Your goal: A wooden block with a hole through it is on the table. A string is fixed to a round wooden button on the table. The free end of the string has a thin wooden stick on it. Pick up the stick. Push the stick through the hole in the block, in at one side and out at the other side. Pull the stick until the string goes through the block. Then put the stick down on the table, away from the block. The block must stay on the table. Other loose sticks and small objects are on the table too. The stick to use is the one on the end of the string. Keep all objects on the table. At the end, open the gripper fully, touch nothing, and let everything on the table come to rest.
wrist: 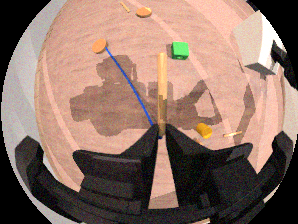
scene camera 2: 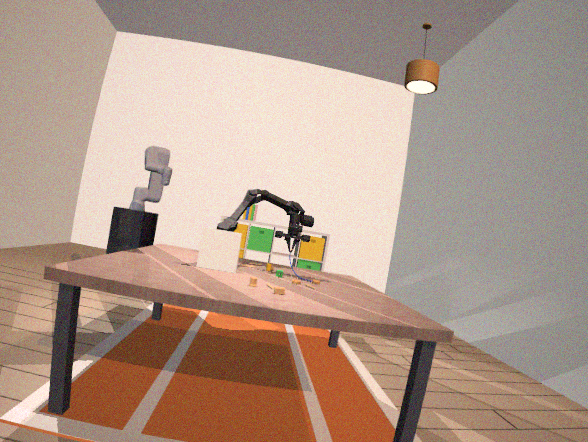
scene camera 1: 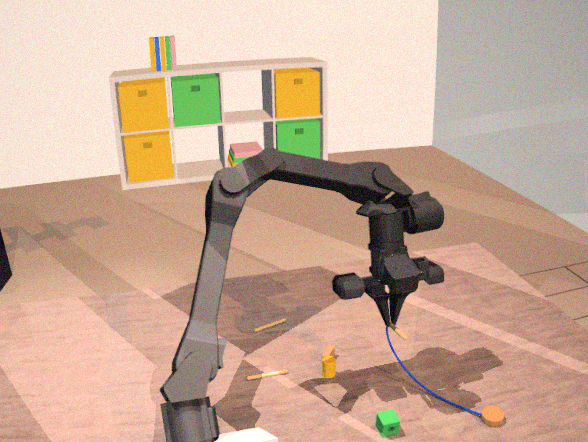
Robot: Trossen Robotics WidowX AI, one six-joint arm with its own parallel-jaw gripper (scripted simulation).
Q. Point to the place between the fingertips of the gripper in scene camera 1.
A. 390,325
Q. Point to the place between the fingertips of the gripper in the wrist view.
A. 161,127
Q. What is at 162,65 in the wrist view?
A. A thin wooden stick.
